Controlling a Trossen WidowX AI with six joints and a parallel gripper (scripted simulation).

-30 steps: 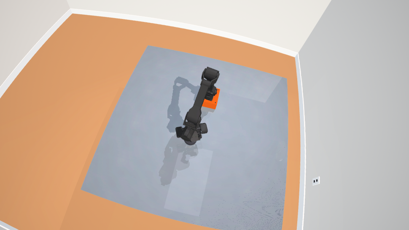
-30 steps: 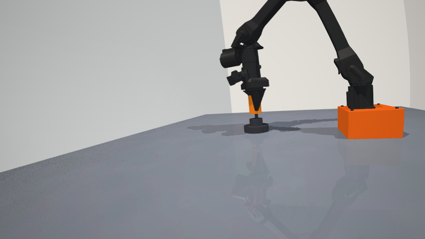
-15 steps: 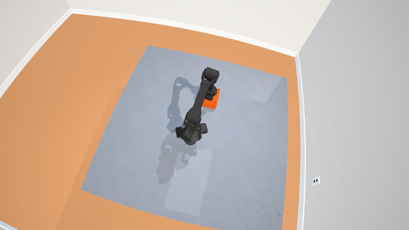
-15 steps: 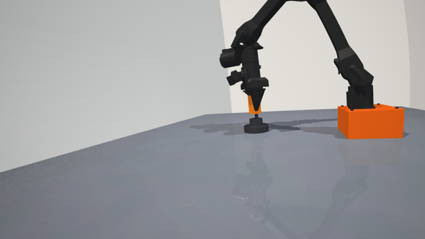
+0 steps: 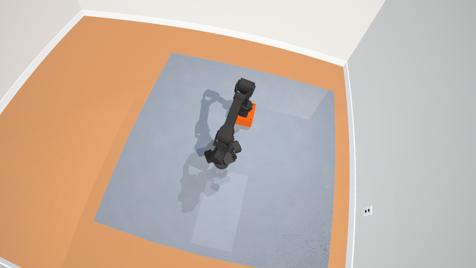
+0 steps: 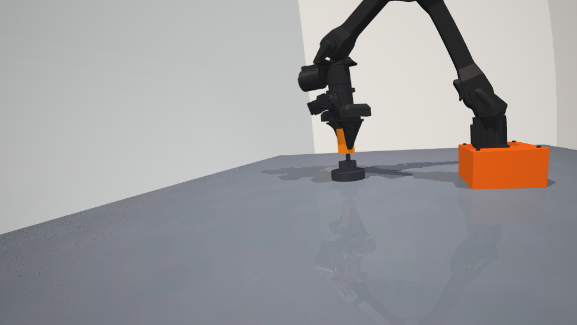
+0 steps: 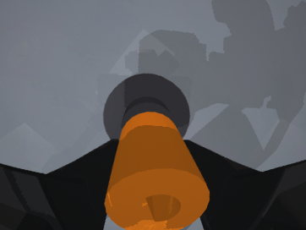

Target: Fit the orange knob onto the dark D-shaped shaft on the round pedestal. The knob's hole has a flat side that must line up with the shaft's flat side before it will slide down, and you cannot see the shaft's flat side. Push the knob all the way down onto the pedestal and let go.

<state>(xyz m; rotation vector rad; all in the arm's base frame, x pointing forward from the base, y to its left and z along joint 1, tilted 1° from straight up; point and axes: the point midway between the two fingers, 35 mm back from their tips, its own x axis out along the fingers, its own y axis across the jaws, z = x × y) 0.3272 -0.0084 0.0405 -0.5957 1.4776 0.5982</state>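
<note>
Now: gripper tip 2 cm below the orange knob. From my gripper tip the other things lie so: round dark pedestal: 4 cm below.
</note>
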